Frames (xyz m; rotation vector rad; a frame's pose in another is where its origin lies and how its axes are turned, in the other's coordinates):
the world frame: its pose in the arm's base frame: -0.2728 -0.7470 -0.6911 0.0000 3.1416 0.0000
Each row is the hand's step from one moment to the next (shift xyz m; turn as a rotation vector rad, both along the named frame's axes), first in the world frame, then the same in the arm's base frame.
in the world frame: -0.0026 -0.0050 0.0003 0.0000 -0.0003 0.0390
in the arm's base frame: 0.0026 -0.0050 -0.0003 0.0000 -0.0003 -0.0390
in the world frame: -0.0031 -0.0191 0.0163 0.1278 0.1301 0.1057
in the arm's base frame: 0.0031 -0.0191 -0.0163 -0.1278 0.1301 -0.1057
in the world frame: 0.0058 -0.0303 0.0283 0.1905 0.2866 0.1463
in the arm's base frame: -0.0058 -0.0303 -0.0283 -0.1905 0.2866 -0.1463
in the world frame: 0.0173 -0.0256 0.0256 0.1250 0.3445 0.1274
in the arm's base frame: -0.0173 -0.0256 -0.0256 -0.1250 0.3445 -0.1274
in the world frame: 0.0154 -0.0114 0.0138 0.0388 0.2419 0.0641
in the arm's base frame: -0.0154 -0.0114 -0.0138 -0.0388 0.2419 -0.0641
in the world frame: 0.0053 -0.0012 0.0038 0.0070 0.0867 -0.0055
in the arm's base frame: -0.0053 -0.0012 -0.0038 -0.0070 0.0867 0.0055
